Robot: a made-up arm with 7 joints.
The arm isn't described. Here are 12 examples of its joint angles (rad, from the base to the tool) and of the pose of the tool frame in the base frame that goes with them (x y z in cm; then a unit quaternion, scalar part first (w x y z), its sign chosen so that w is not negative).
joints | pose
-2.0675 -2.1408 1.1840 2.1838 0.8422 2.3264 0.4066 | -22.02 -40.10 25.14 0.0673 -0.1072 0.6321 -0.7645
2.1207 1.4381 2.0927 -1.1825 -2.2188 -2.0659 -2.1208 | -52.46 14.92 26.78 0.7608 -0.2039 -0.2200 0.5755
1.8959 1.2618 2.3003 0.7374 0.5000 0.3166 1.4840 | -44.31 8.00 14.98 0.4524 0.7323 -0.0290 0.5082
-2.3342 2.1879 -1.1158 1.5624 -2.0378 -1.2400 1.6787 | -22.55 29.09 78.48 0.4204 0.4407 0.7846 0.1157
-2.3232 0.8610 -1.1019 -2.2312 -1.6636 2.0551 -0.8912 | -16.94 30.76 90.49 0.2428 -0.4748 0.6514 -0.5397
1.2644 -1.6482 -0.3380 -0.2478 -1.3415 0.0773 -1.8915 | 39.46 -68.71 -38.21 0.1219 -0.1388 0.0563 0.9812
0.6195 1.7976 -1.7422 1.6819 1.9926 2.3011 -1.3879 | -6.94 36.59 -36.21 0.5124 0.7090 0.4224 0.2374
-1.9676 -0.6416 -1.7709 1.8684 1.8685 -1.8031 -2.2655 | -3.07 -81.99 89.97 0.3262 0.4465 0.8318 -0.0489
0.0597 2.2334 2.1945 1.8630 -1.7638 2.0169 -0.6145 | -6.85 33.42 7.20 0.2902 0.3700 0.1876 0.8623
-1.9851 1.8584 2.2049 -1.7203 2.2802 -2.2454 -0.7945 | 18.22 37.22 56.25 0.5576 -0.5775 0.3206 0.5027
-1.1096 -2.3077 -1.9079 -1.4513 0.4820 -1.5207 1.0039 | -34.15 -27.59 98.32 0.8734 0.4729 0.0448 0.1072
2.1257 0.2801 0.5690 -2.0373 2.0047 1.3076 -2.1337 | -71.93 -23.78 42.21 0.7309 -0.5198 0.2485 0.3657
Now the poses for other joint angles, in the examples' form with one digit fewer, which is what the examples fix.
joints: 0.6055 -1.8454 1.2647 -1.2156 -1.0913 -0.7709 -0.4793
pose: 19.3 -44.5 35.2 0.505 0.641 -0.431 -0.386
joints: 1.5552 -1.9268 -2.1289 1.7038 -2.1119 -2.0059 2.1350
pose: 40.4 -30.0 -10.7 0.790 0.583 0.085 -0.169
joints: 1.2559 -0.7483 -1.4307 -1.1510 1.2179 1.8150 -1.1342
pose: -8.9 -77.7 -30.0 0.181 -0.808 -0.552 -0.098
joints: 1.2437 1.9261 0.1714 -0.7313 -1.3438 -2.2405 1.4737
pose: 12.8 57.0 -15.6 0.646 0.253 -0.635 -0.340
